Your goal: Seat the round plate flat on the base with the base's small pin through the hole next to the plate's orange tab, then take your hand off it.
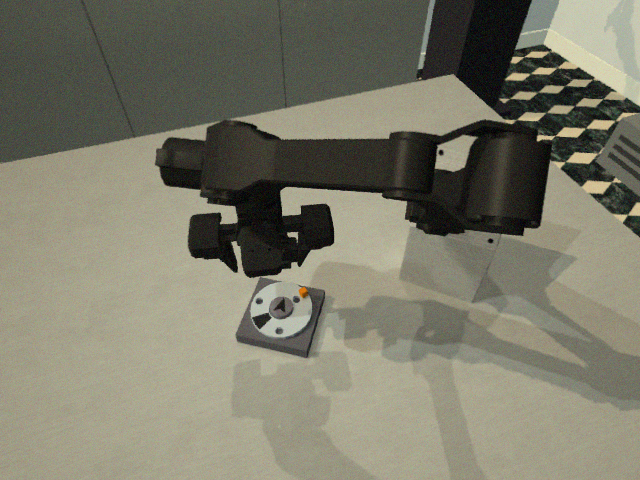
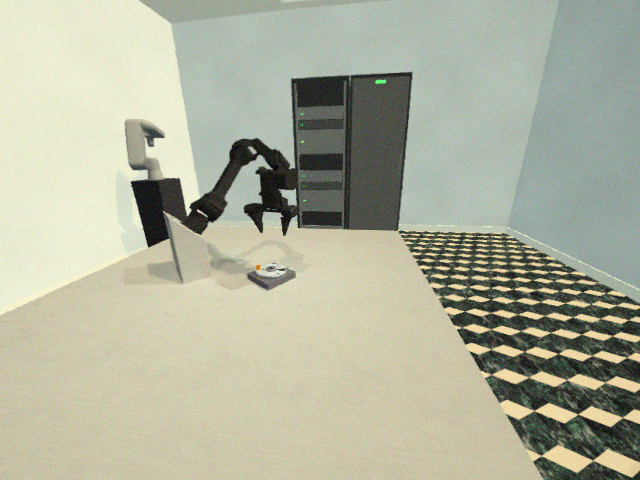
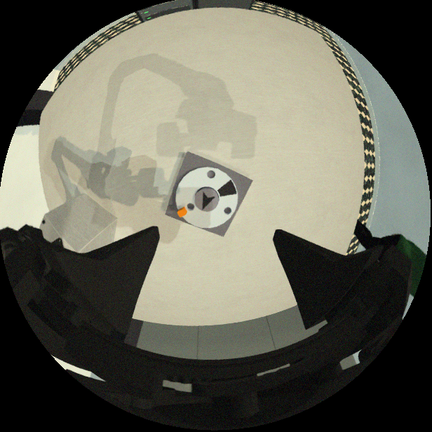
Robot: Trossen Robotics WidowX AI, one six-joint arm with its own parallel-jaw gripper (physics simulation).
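Places are measured from the arm's base along level axes (x ahead, y left, z up), in centimetres.
Pixels of known places: gripper, fingertip midpoint: (image 2: 273, 234); arm's base, link origin: (image 2: 190, 229).
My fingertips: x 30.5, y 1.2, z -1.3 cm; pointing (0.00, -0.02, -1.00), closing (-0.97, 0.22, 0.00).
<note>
Ahead of a thing's pixels: the offset from my fingertips to its top centre. Level surfaces: height alone.
The round white plate @[dx -1.4, dy -1.0, dz -11.3 cm] (image 1: 299, 317) (image 2: 263, 272) (image 3: 200, 218) lies on the dark square base @[dx -1.4, dy -1.1, dz -12.7 cm] (image 1: 273, 347) (image 2: 269, 283) (image 3: 187, 161), around a grey hub with a black arrow. It has a black sector and three round holes. Its orange tab @[dx -5.8, dy -2.1, dz -11.3 cm] (image 1: 303, 292) (image 2: 257, 267) (image 3: 182, 212) is near one edge of the base, with a dark hole next to it. I cannot tell whether the small pin is in that hole or whether the plate sits fully flat. My gripper (image 1: 267, 267) (image 2: 272, 233) (image 3: 217, 234) is open and empty, well above the base and apart from the plate.
A pale slanted block (image 1: 444, 263) (image 2: 188, 255) (image 3: 82, 220) stands on the table @[dz -16.9 cm] (image 1: 129, 361) (image 2: 310, 387) (image 3: 300, 125) near the arm's foot. A dark cabinet (image 2: 379, 155) and a black pedestal (image 2: 147, 206) bearing a pale device (image 2: 135, 144) stand beyond the table.
</note>
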